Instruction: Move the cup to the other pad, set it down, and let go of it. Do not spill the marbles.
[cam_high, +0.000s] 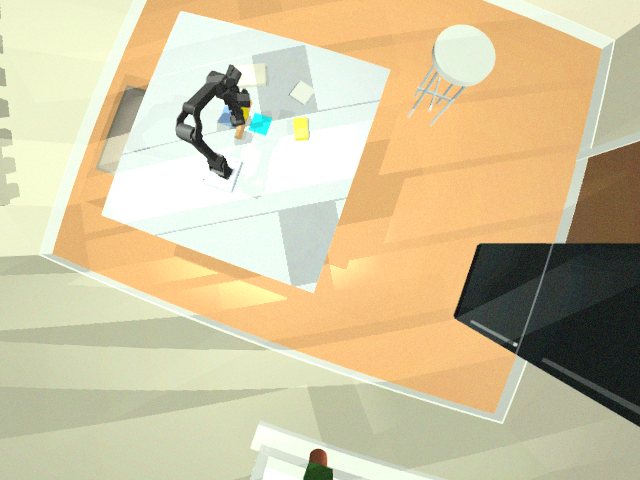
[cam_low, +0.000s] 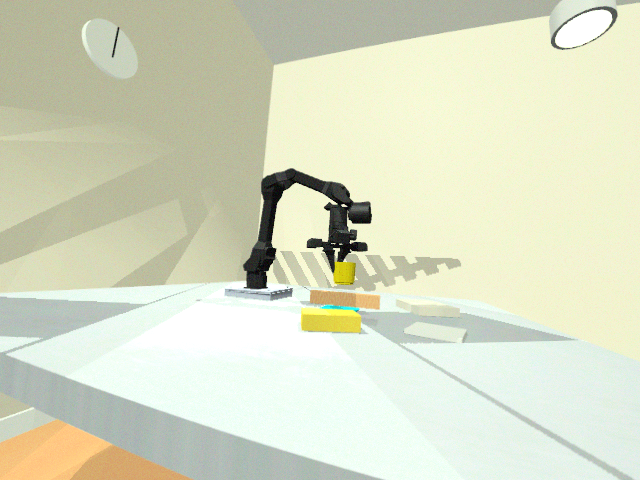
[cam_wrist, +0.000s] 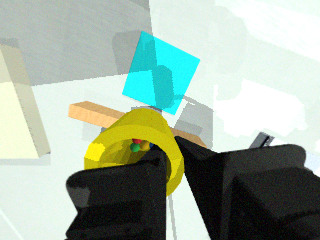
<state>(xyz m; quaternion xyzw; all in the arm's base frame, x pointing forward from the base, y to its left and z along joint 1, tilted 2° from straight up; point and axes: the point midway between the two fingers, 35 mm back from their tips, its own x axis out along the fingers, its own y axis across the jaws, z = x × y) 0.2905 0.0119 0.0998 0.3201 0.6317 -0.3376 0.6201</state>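
My gripper tip is 40 mm short of the cyan pad, 60 mm to the left of it and 110 mm above it. The rest, counted from my gripper tip: blue pad: 10 mm ahead, 120 mm to the left, 110 mm below; yellow cup: 20 mm ahead, 20 mm to the left; wooden bar: 20 mm ahead, 30 mm to the left, 90 mm below.
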